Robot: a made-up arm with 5 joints.
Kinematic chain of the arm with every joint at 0, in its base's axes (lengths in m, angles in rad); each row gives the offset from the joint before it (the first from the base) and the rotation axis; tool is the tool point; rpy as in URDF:
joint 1: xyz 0.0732 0 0.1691 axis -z
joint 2: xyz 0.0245 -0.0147 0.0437 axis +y
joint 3: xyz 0.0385 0 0.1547 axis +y
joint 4: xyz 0.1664 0 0.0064 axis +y
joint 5: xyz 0.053 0.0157 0 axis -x
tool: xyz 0 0 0 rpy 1.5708 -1.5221 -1.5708
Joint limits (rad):
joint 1: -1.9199..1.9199
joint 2: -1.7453..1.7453
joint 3: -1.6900..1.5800
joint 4: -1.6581..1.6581
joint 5: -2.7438..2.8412
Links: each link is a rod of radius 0.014 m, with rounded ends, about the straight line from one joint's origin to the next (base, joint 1, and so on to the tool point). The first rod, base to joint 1, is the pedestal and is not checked.
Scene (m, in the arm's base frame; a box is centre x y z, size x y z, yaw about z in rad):
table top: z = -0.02
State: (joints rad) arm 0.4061 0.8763 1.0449 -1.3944 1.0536
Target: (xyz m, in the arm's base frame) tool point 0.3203 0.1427 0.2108
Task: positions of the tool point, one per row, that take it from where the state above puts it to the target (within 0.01 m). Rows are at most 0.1 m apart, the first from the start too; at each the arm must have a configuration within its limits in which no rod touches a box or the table.
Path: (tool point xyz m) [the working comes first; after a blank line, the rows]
Joints at the target: -0.5202 0.5495 0.4279 -1.3753 1.0536
Straight joint move there: clear.

1: 0.2703 -0.0337 0.1122
2: 0.3070 0.0144 0.1368
3: 0.3254 0.0759 0.1701
4: 0.3203 0.1427 0.2108

